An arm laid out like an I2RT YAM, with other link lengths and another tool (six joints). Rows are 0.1 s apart.
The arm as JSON. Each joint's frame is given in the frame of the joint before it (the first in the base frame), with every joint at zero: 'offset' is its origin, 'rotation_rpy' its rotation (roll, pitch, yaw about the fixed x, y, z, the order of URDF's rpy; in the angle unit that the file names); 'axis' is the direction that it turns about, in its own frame. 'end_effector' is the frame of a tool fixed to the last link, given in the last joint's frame.
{
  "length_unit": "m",
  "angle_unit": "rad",
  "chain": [
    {
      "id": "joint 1",
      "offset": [
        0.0,
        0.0,
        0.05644
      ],
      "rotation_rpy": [
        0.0,
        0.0,
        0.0
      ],
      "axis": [
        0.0,
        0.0,
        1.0
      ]
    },
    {
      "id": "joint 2",
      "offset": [
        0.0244,
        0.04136,
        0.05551
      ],
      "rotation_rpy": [
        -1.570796,
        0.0,
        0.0
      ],
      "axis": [
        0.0,
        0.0,
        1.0
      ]
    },
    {
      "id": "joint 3",
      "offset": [
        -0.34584,
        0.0,
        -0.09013
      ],
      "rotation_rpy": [
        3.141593,
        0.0,
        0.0
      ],
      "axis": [
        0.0,
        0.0,
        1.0
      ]
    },
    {
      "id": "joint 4",
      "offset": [
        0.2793,
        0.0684,
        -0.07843
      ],
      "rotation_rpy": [
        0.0,
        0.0,
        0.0
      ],
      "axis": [
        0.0,
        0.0,
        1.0
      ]
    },
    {
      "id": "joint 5",
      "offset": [
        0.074,
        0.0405,
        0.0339
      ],
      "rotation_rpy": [
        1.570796,
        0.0,
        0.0
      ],
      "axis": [
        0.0,
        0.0,
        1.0
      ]
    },
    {
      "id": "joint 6",
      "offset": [
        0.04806,
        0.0,
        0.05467
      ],
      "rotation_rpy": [
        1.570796,
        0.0,
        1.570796
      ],
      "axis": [
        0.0,
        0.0,
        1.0
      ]
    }
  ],
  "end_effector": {
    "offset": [
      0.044,
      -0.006,
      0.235
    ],
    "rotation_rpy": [
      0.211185,
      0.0,
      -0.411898
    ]
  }
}
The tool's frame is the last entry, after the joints.
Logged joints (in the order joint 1, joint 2, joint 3, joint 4, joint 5, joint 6), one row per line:
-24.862 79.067 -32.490 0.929 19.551 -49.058
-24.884 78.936 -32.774 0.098 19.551 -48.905
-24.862 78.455 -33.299 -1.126 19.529 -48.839
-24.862 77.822 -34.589 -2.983 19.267 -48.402
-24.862 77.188 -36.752 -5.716 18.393 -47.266
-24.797 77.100 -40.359 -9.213 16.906 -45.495
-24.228 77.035 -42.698 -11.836 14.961 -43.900
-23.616 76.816 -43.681 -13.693 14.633 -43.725
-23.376 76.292 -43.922 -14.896 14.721 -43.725
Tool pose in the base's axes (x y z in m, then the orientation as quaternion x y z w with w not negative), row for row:
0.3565 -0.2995 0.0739 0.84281 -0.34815 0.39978 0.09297
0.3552 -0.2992 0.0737 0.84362 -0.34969 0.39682 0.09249
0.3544 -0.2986 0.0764 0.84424 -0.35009 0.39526 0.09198
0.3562 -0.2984 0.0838 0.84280 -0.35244 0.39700 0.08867
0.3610 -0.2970 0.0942 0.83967 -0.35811 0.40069 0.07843
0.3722 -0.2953 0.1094 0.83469 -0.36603 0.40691 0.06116
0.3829 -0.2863 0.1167 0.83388 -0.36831 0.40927 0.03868
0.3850 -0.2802 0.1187 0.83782 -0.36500 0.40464 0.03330
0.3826 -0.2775 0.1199 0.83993 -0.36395 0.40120 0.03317
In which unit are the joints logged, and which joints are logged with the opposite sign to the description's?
The joints are logged in degrees. Opposite sign: joint 3.
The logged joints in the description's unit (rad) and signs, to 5 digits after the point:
-0.43392 1.37998 0.56706 0.01621 0.34123 -0.85622
-0.43431 1.37769 0.57201 0.00171 0.34123 -0.85355
-0.43392 1.36930 0.58118 -0.01965 0.34085 -0.85240
-0.43392 1.35825 0.60369 -0.05206 0.33627 -0.84477
-0.43392 1.34718 0.64144 -0.09976 0.32102 -0.82495
-0.43279 1.34565 0.70440 -0.16080 0.29507 -0.79404
-0.42286 1.34451 0.74522 -0.20658 0.26112 -0.76620
-0.41218 1.34069 0.76238 -0.23899 0.25539 -0.76315
-0.40799 1.33155 0.76658 -0.25998 0.25693 -0.76315

